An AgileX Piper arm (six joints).
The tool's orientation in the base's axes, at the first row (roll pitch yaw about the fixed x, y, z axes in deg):
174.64, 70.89, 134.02
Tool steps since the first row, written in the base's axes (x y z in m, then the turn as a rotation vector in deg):
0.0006, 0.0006, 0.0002, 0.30, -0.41, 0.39
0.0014, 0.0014, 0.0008, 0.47, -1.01, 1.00
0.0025, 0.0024, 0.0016, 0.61, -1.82, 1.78
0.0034, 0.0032, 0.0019, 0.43, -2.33, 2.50
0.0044, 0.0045, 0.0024, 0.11, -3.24, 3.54
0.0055, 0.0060, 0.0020, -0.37, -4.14, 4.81
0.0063, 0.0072, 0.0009, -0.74, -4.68, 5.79
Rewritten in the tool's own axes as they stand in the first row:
-0.0002, 0.0009, 0.0000, -0.53, -0.10, 0.34
-0.0007, 0.0020, -0.0001, -1.29, -0.42, 0.63
-0.0015, 0.0035, -0.0002, -2.25, -0.92, 0.97
-0.0018, 0.0047, -0.0001, -3.01, -1.40, 0.92
-0.0022, 0.0064, -0.0004, -4.13, -2.27, 0.91
-0.0017, 0.0082, -0.0004, -5.44, -3.22, 0.70
-0.0006, 0.0096, -0.0002, -6.40, -3.84, 0.44

